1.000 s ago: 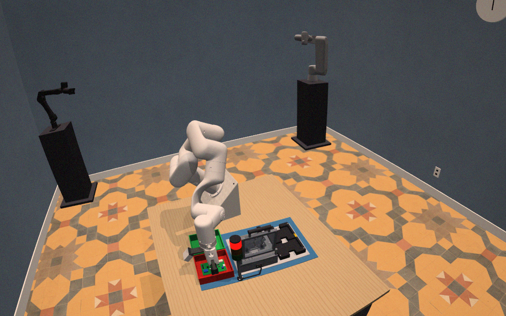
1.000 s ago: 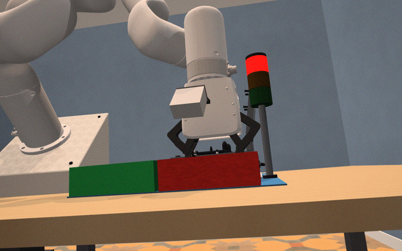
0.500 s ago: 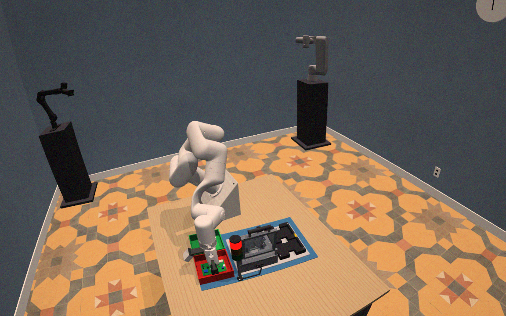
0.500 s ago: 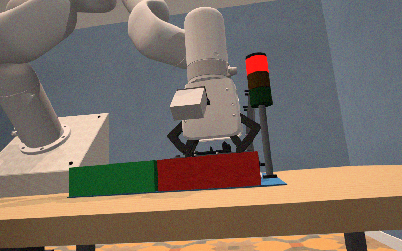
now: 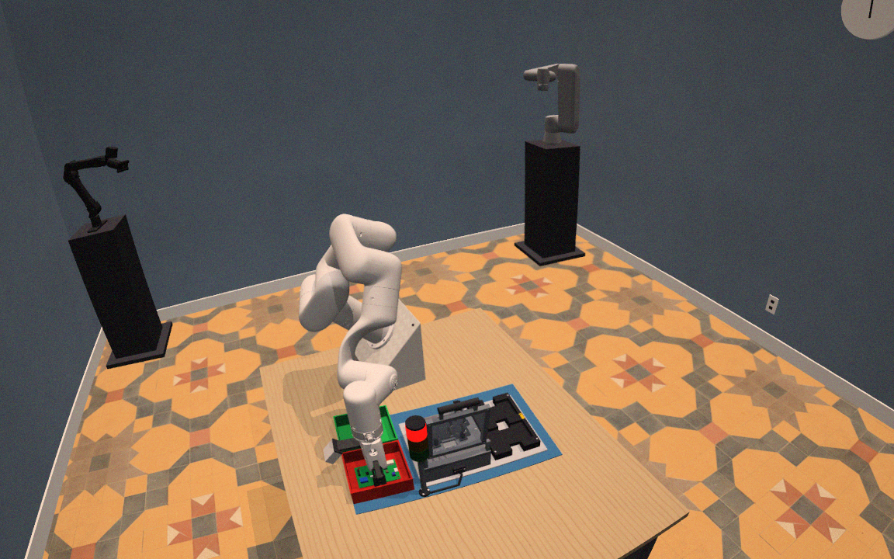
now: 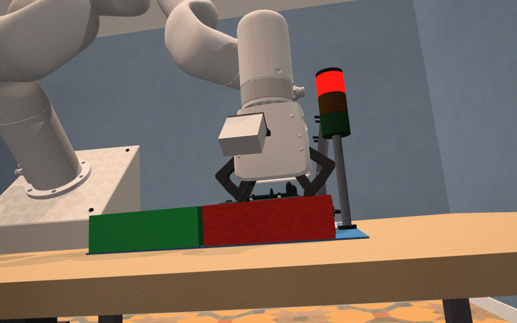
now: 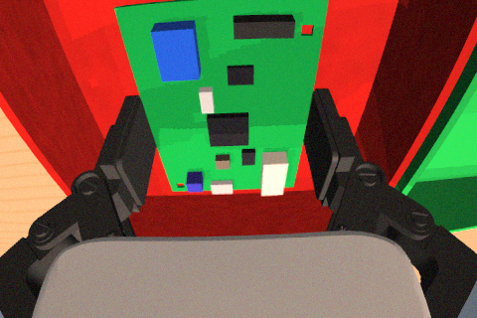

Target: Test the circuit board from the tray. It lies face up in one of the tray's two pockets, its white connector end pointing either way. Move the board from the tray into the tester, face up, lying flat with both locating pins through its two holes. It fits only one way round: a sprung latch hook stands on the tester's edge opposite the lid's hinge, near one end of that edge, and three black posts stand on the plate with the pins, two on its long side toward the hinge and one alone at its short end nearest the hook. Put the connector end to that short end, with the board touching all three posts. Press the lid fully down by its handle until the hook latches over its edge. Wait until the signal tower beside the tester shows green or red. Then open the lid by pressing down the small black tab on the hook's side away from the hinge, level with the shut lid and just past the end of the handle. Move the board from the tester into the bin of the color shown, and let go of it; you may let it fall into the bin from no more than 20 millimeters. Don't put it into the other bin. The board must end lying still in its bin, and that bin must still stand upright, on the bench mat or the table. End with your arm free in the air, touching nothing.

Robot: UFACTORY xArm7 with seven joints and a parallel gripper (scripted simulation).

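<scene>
The red bin is 10 mm below my hand. From my hand the other things lie so: tester plate (30 mm behind, 210 mm to the left, 50 mm above); green bin (150 mm behind, 10 mm to the left, 10 mm below); green circuit board (10 mm below).
</scene>
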